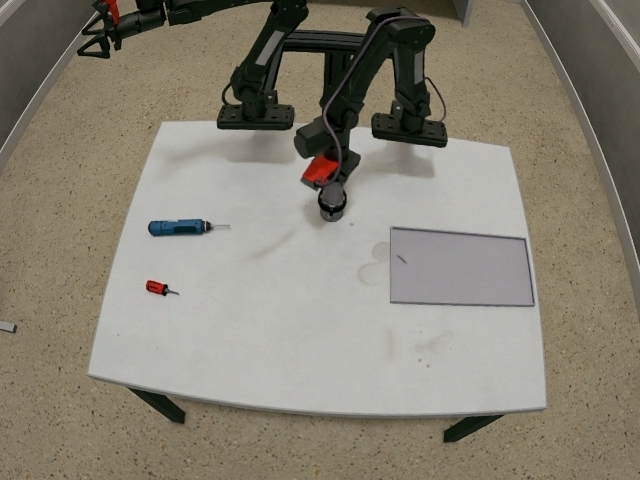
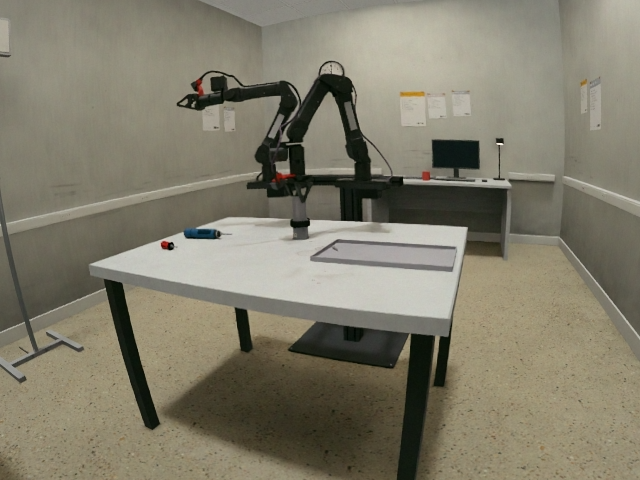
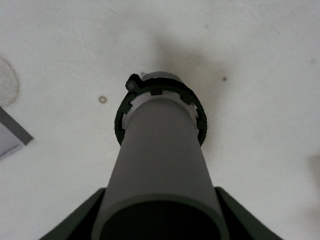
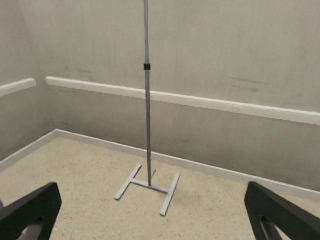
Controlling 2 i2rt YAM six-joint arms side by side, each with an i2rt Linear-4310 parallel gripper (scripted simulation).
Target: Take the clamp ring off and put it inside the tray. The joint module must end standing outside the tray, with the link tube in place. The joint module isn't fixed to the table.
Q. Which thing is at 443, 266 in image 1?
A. A grey tray.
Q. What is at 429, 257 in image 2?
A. A grey tray.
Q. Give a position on a blue electric screwdriver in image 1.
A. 184, 226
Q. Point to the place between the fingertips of my right gripper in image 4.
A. At 153, 190
